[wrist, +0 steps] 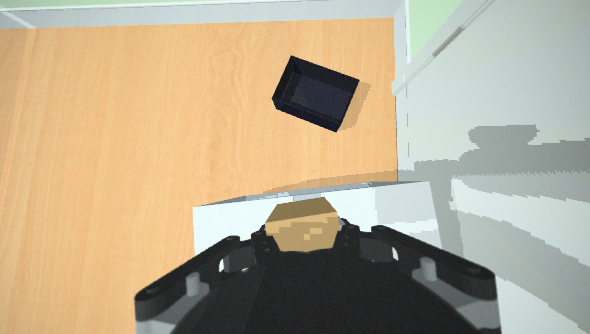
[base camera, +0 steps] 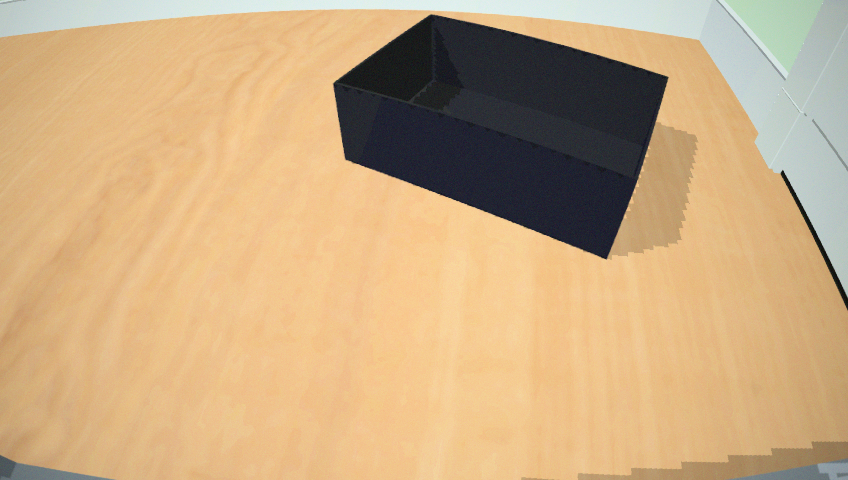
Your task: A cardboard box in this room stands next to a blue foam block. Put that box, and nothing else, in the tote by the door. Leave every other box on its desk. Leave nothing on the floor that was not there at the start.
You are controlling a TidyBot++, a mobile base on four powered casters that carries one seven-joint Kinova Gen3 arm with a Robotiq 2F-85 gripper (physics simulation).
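Frame: origin at the arm's base, x ahead, y left, z up, level; centimetres.
Seen in the pictures: gripper, fingertip midpoint: (wrist: 304,225).
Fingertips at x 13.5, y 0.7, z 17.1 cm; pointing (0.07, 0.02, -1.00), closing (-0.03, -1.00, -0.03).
Pixels of each thing's top centre, then the offset from my fingertips to it. Level surfaces: height alone.
- dark navy tote, middle of its top: (base camera: 512,74) (wrist: 315,89) dy -9.2, dx +40.8, dz -46.7 cm
- tan cardboard box, middle of its top: (wrist: 310,283) dy -0.1, dx -2.3, dz +5.2 cm
- wooden floor, its level: dz -56.7 cm
The dark navy tote (base camera: 487,172) (wrist: 320,95) stands open-topped on the wooden floor, ahead of the base and a little to the right. The inside that shows holds no box. My gripper (wrist: 304,225) is shut on a tan cardboard box (wrist: 305,227), held above the white top of my base. In the wrist view the tote is beyond the box, near the top. The lower part of the box is hidden by the gripper. The blue foam block does not show in either view.
The white base top (wrist: 240,222) lies beneath the gripper. A pale wall (wrist: 500,90) with a green panel (wrist: 430,25) runs along the right. Another pale wall (base camera: 238,5) (wrist: 175,15) stands behind the tote. Shadows fall on the right wall and on the wooden floor (base camera: 297,297) (wrist: 150,125).
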